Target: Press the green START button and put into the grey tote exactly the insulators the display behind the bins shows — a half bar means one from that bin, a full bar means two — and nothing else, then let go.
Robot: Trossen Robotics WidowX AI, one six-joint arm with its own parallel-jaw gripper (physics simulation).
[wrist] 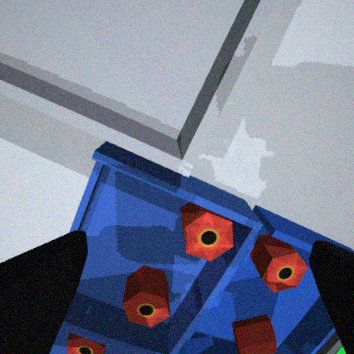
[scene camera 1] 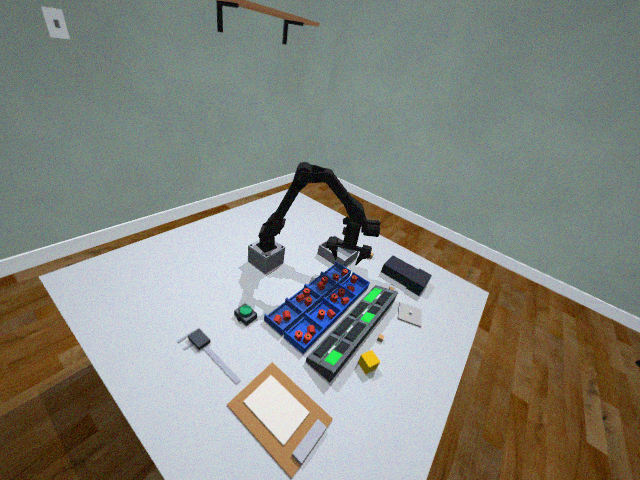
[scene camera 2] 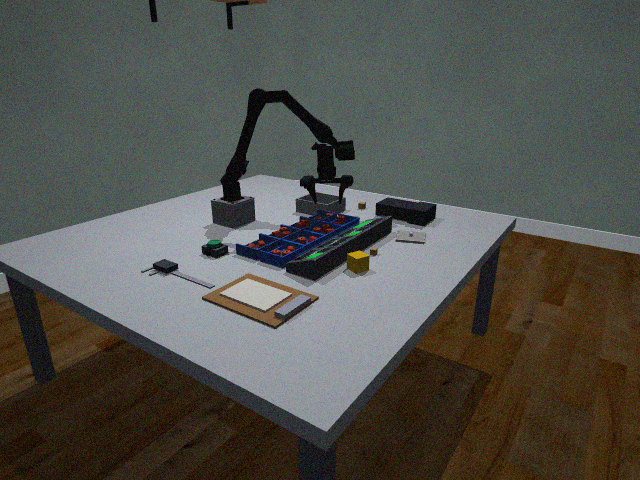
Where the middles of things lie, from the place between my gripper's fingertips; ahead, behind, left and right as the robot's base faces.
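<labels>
Counting from my hand, I find the grey tote point(wrist: 155, 85) 70 mm to the left, 100 mm behind and 40 mm below. The black box point(scene camera 2: 421, 213) is 190 mm ahead of my hand and 230 mm to the left of it, and it too lies 40 mm below my hand.
</labels>
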